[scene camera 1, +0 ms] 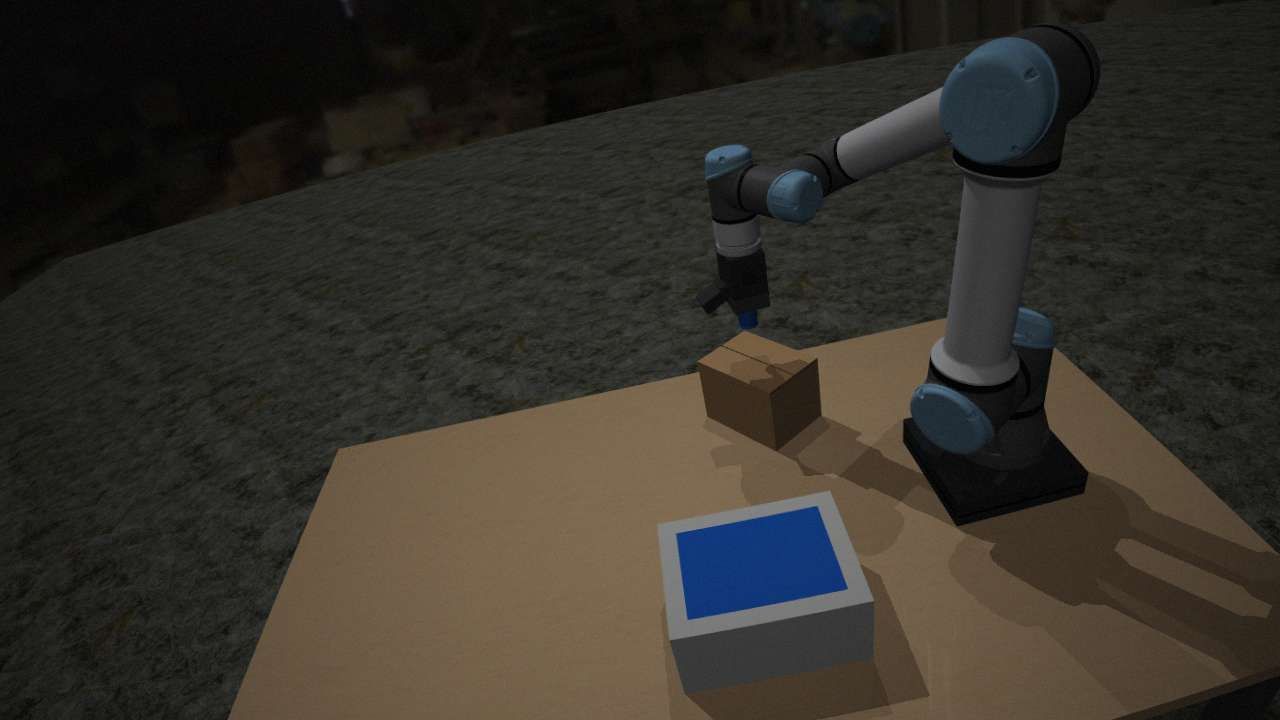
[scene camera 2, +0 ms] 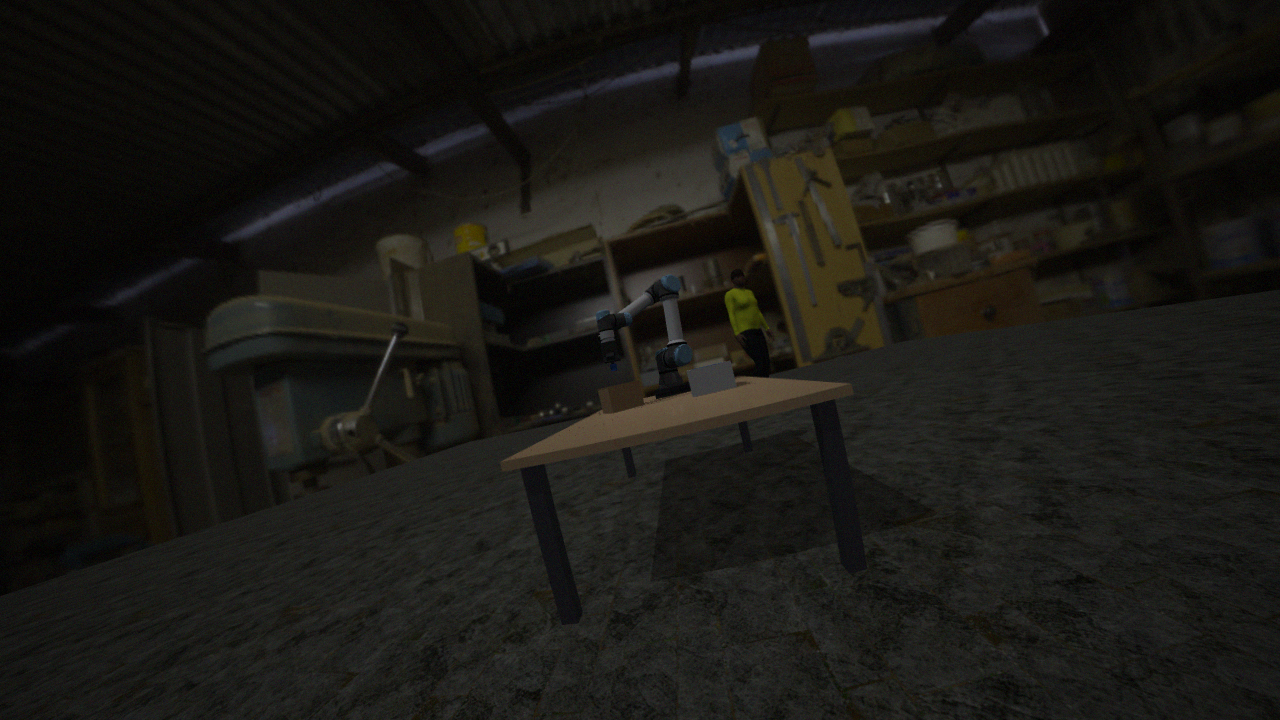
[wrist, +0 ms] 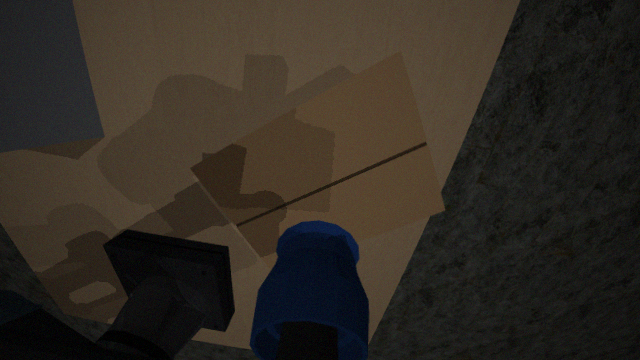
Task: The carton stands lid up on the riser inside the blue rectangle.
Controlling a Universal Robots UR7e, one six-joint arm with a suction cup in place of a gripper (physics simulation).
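Frame: origin at the arm's base, x ahead, y left, z up, level; metres.
Seen in the pictures: end effector, tool point: (scene camera 1: 748,324) (scene camera 2: 614,370) (wrist: 317,255); arm's base, origin of the base link: (scene camera 1: 999,438) (scene camera 2: 671,386) (wrist: 175,301).
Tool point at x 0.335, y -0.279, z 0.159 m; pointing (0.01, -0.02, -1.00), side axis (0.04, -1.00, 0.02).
Offsets run from my tool point to a thing's top centre. Level surfaces: height alone.
The brown carton {0.005 m back, 0.002 m left, 0.076 m down} (scene camera 1: 741,400) (scene camera 2: 622,396) (wrist: 375,120) stands on the table with its seamed lid facing up, behind the riser and apart from it. The grey-white riser {0.122 m ahead, 0.451 m left, 0.086 m down} (scene camera 1: 774,660) (scene camera 2: 712,379) (wrist: 35,75) stands nearer to scene camera 1. The blue rectangle {0.122 m ahead, 0.451 m left, 0.086 m down} (scene camera 1: 760,562) lies on its top with no carton on it. My gripper (scene camera 1: 748,324) (scene camera 2: 614,366) (wrist: 318,232), a blue suction cup, is open and holds nothing. It points down a little above the carton's lid, towards its far edge in scene camera 1. In the wrist view the cup hides part of the lid's edge.
The wooden table {0.206 m down} (scene camera 1: 492,537) (scene camera 2: 680,422) carries everything; its far edge runs close behind the carton. The arm's black base (scene camera 1: 1002,483) (wrist: 175,275) stands right of the carton in scene camera 1. A person in a yellow top (scene camera 2: 744,310) stands behind the table.
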